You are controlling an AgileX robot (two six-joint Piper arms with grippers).
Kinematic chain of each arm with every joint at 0, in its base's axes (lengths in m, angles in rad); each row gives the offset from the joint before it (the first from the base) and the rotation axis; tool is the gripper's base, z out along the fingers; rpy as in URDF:
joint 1: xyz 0 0 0.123 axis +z
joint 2: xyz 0 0 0 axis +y
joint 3: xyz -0.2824 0 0.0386 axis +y
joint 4: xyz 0.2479 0 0.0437 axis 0.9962 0 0.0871
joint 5: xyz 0 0 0 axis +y
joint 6: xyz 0.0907 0 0.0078 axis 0.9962 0 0.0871
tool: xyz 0 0 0 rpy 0 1.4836 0
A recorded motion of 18 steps. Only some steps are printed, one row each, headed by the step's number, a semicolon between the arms.
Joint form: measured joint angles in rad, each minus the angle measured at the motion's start. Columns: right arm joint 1, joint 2, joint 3, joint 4, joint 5, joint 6; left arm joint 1, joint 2, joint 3, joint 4, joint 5, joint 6.
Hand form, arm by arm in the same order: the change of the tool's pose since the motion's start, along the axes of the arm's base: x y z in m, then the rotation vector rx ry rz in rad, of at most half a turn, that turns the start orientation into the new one. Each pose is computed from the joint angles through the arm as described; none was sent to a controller.
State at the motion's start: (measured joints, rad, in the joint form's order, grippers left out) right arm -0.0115 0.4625 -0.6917 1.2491 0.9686 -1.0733; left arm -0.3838 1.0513 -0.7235 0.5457 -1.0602 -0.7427
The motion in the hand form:
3: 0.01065 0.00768 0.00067 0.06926 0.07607 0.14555; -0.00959 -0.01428 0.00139 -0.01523 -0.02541 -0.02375
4: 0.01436 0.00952 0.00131 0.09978 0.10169 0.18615; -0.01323 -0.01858 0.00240 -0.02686 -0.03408 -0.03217
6: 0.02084 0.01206 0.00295 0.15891 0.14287 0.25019; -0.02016 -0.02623 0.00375 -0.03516 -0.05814 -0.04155
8: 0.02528 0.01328 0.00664 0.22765 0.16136 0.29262; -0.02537 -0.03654 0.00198 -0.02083 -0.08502 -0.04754
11: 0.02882 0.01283 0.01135 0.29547 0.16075 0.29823; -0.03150 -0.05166 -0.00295 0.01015 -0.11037 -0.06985
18: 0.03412 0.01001 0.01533 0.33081 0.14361 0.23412; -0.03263 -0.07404 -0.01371 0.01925 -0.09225 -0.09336
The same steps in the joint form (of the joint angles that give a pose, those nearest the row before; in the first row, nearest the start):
3: 0.0007 0.0848 0.0000 0.1284 0.1149 -0.0447; -0.1107 0.0002 0.0019 -0.0741 0.0132 0.1018
4: 0.0005 0.1120 0.0000 0.1695 0.1475 -0.0517; -0.1484 0.0002 0.0019 -0.1042 0.0132 0.1364
6: 0.0006 0.1577 0.0000 0.2412 0.1986 -0.0599; -0.2136 0.0002 0.0019 -0.1474 0.0132 0.2069
8: 0.0007 0.1877 0.0000 0.3174 0.2273 -0.0670; -0.2795 0.0128 0.0019 -0.1768 0.0132 0.2886
11: 0.0006 0.2017 0.0000 0.3858 0.2203 -0.0717; -0.3591 0.0384 0.0019 -0.1947 0.0132 0.3721
18: 0.0005 0.2017 -0.0054 0.4098 0.1494 -0.0739; -0.4561 0.1049 -0.0020 -0.2668 -0.0055 0.4625

